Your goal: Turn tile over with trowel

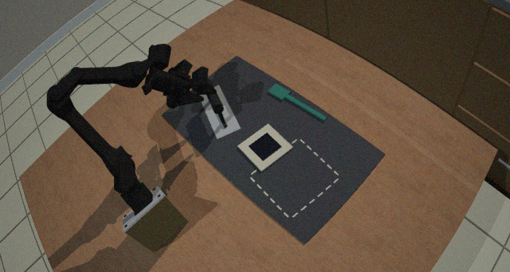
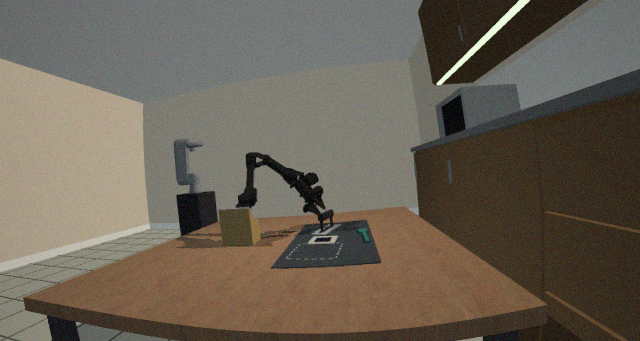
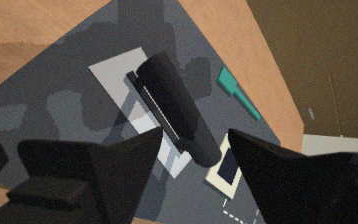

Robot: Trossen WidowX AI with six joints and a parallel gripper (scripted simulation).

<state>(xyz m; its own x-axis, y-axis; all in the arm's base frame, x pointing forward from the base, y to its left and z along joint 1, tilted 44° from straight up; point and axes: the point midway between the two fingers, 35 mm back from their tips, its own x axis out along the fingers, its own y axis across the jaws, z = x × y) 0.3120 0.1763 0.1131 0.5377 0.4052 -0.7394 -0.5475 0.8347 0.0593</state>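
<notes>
The trowel is 10 mm ahead of my gripper tip, 10 mm to the right of it and 50 mm below it. From my gripper tip the other things lie so: dark mat (60 mm ahead, 160 mm to the right, 110 mm below); tile (30 mm ahead, 200 mm to the right, 80 mm below); teal flat tool (200 mm ahead, 120 mm to the right, 80 mm below).
</notes>
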